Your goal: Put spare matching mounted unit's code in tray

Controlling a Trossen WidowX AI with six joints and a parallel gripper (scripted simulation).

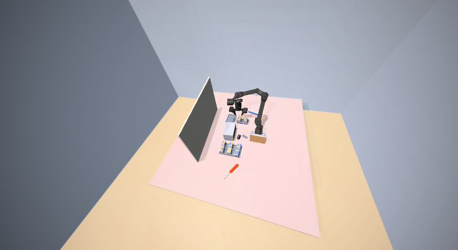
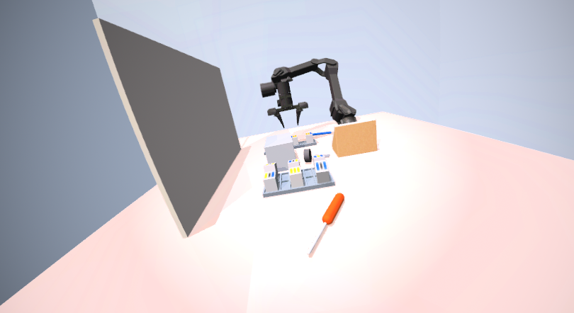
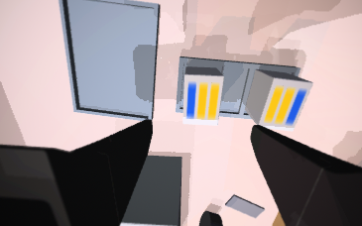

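Now: gripper tip 6 cm above the grey spare block. Also, from my gripper tip: grey mounted unit 20 cm to the left, 5 cm below, 4 cm ahead; grey tray 10 cm below, 10 cm ahead, 1 cm to the right; rack 10 cm below, 4 cm behind, 1 cm to the right.
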